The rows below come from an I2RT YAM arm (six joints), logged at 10 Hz.
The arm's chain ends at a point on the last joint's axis. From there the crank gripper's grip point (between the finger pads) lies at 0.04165 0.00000 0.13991 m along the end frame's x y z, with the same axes.
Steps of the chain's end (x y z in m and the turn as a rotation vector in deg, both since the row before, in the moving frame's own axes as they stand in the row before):
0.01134, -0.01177, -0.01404, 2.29, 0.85, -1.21
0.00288, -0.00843, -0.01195, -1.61, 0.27, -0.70
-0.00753, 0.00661, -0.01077, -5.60, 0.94, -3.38
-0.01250, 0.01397, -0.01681, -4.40, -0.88, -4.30
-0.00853, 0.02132, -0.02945, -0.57, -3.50, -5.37
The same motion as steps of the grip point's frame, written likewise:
0.01334, -0.01825, -0.01480, 2.29, 0.85, -1.21
0.00356, -0.00501, -0.01220, -1.61, 0.27, -0.70
-0.00491, 0.01770, -0.01202, -5.60, 0.94, -3.38
-0.01436, 0.02168, -0.01648, -4.40, -0.88, -4.30
-0.01725, 0.01923, -0.02716, -0.57, -3.50, -5.37

